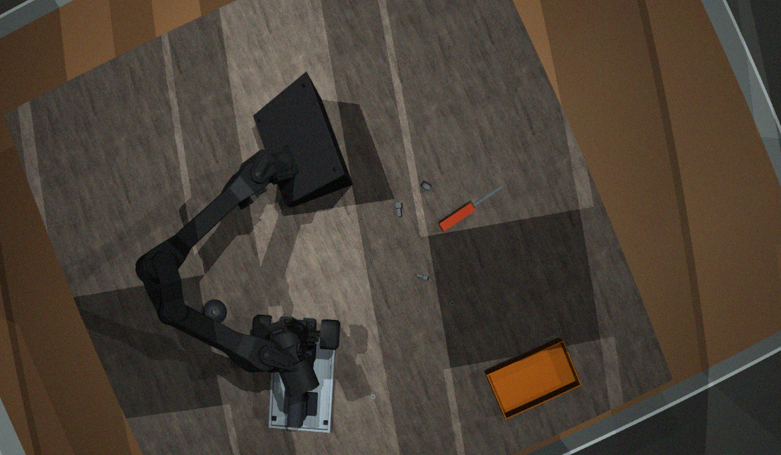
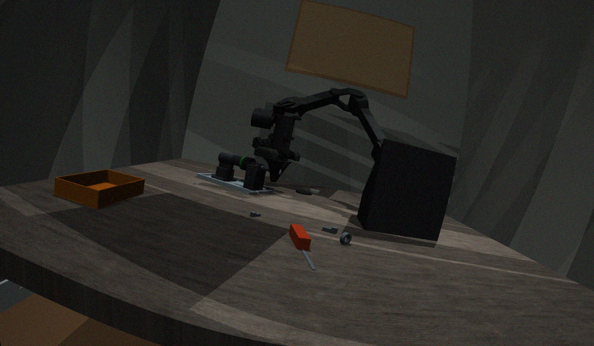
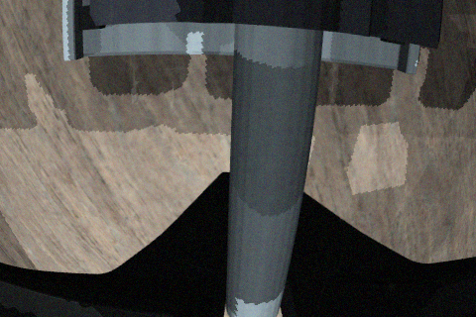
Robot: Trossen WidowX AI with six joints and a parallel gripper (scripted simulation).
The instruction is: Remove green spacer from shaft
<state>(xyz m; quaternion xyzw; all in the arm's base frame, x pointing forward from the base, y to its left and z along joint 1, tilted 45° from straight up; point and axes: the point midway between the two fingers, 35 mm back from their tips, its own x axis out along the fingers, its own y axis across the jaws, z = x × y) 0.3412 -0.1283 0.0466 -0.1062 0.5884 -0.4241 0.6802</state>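
Right now the grey shaft is 6 cm ahead of my gripper tip, 3 cm to the right of it and 3 cm above it. The rest, counted from my gripper tip: green spacer (11 cm ahead, 6 cm to the right, 3 cm above); nut (39 cm to the left, 18 cm behind, 3 cm below); dark round piece (19 cm to the right, 11 cm behind, 4 cm below).
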